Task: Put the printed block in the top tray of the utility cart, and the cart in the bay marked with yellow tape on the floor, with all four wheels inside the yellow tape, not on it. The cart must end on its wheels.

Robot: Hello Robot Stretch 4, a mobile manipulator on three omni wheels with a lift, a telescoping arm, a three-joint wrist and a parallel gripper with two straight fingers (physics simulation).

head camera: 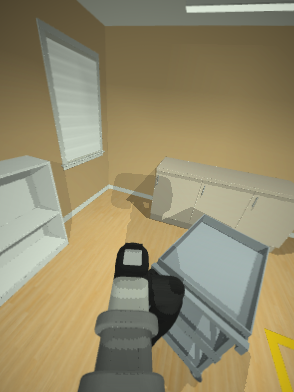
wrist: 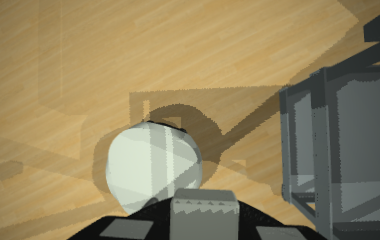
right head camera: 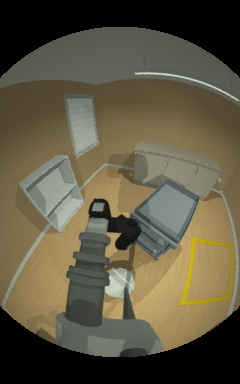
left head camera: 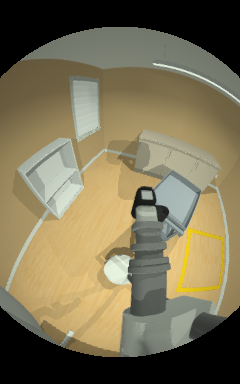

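The grey utility cart point(head camera: 200, 305) point(wrist: 322, 150) appears upright, outside the taped bay. Its top tray point(head camera: 215, 270) point(left head camera: 175, 197) point(right head camera: 167, 206) shows a bare floor. The lower shelves are partly hidden. The yellow tape point(head camera: 270, 337) point(left head camera: 200, 289) point(right head camera: 189, 270) outlines the bay to the right of the cart. My gripper point(wrist: 204, 215) is shut on the printed block point(wrist: 205, 210), a light grey block at the bottom centre of the wrist view, above floor level. The black gripper body shows at the cart's left side in the head views; the block is hidden there.
A low beige cabinet point(head camera: 172, 195) point(left head camera: 150, 155) stands behind the cart along the back wall. A white bookshelf point(head camera: 56, 210) point(right head camera: 52, 197) stands at the left. A round white part point(left head camera: 119, 270) point(wrist: 145, 160) of my own base shows below the arm.
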